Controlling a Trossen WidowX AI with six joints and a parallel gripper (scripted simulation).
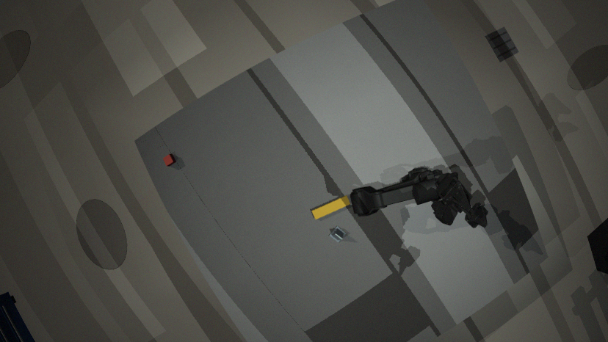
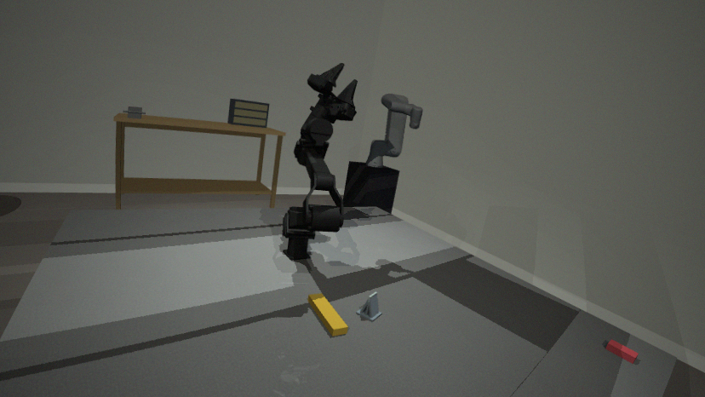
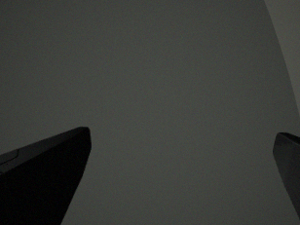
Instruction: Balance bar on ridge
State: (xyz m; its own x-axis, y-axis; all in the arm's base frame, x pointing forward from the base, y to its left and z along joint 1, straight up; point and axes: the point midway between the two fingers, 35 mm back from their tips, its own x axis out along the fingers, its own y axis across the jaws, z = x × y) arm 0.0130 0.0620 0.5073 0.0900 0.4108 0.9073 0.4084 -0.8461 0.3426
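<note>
Right now my gripper tip is 290 mm short of the yellow bar, 150 mm to the left of it and 530 mm above it. Also, from my gripper tip: red block 720 mm ahead, 580 mm to the right, 520 mm below.
</note>
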